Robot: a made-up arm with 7 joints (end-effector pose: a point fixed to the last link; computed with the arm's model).
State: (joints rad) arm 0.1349 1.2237 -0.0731 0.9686 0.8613 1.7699 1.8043
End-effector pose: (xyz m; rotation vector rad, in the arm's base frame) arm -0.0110 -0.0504 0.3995 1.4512 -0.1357 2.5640
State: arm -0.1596 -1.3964 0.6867 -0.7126 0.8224 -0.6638 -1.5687
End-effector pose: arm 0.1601 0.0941 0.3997 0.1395 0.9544 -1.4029
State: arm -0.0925 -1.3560 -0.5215 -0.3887 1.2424 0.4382 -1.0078
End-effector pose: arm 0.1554 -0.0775 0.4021 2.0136 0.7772 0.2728
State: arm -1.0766 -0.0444 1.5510 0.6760 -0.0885 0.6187 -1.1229
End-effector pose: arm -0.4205 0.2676 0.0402 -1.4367 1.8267 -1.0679
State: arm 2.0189 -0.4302 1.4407 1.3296 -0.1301 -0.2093 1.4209
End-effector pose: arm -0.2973 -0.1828 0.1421 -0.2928 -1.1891 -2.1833
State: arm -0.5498 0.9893 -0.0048 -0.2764 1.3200 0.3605 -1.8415
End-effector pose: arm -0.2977 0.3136 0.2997 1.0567 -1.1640 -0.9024
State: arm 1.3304 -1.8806 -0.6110 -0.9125 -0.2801 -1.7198 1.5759
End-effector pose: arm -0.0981 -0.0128 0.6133 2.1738 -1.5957 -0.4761
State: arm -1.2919 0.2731 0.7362 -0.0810 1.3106 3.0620 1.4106
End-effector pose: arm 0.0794 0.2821 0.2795 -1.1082 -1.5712 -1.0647
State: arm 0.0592 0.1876 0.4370 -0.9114 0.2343 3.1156 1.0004
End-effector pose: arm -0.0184 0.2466 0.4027 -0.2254 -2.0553 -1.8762
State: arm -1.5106 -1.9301 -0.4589 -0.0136 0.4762 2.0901 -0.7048
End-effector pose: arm 0.1361 0.2674 0.0538 0.5492 2.4905 0.8751
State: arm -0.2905 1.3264 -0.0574 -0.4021 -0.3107 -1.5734 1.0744
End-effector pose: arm 0.2724 0.0822 0.2259 -1.6871 -1.8960 -0.3817
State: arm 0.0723 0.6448 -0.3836 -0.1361 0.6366 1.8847 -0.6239
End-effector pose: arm -0.1589 0.2371 0.4166 0.1500 -0.1060 0.6756
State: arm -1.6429 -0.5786 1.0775 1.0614 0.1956 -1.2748 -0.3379
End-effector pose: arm -0.3871 0.0851 0.0345 -2.2591 0.4828 -0.4940
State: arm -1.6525 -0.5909 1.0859 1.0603 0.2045 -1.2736 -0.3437
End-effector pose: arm -0.3864 0.0862 0.0370 -2.2748 0.4906 -0.5000
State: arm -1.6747 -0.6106 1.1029 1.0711 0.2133 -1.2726 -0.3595
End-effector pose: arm -0.3888 0.0893 0.0446 -2.3186 0.5154 -0.5056
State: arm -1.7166 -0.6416 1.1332 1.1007 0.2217 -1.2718 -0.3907
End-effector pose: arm -0.3955 0.0965 0.0598 -2.4059 0.5684 -0.5089
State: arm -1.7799 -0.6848 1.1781 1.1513 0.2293 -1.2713 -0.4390
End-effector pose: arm -0.4053 0.1113 0.0831 -2.5394 0.6567 -0.5051
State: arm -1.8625 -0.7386 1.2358 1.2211 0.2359 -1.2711 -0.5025
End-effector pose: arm -0.4145 0.1377 0.1114 -2.7092 0.7856 -0.4868
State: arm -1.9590 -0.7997 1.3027 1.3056 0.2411 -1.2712 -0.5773
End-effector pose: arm -0.4184 0.1779 0.1390 -2.8949 0.9600 -0.4456
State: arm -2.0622 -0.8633 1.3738 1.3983 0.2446 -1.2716 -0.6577
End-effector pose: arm -0.4129 0.2299 0.1589 2.7581 -1.0613 0.3384
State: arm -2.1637 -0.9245 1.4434 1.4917 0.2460 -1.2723 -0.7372
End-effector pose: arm -0.3968 0.2869 0.1660 2.5130 -1.1312 0.2209
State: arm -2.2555 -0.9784 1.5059 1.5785 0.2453 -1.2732 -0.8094
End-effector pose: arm -0.3726 0.3399 0.1602 2.2908 -1.2023 0.1205
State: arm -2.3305 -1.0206 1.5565 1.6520 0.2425 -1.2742 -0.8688
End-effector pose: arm -0.3463 0.3817 0.1462 2.1088 -1.2675 0.0439
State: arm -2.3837 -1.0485 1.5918 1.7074 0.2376 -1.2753 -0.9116
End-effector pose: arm -0.3239 0.4097 0.1309 1.9786 -1.3196 -0.0070
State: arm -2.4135 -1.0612 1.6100 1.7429 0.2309 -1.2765 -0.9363
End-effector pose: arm -0.3102 0.4246 0.1198 1.9047 -1.3533 -0.0336
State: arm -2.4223 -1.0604 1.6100 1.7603 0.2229 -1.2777 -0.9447
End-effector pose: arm -0.3068 0.4284 0.1154 1.8838 -1.3661 -0.0408
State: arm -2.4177 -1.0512 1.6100 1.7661 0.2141 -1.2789 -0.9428
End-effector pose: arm -0.3078 0.4294 0.1139 1.8853 -1.3740 -0.0358
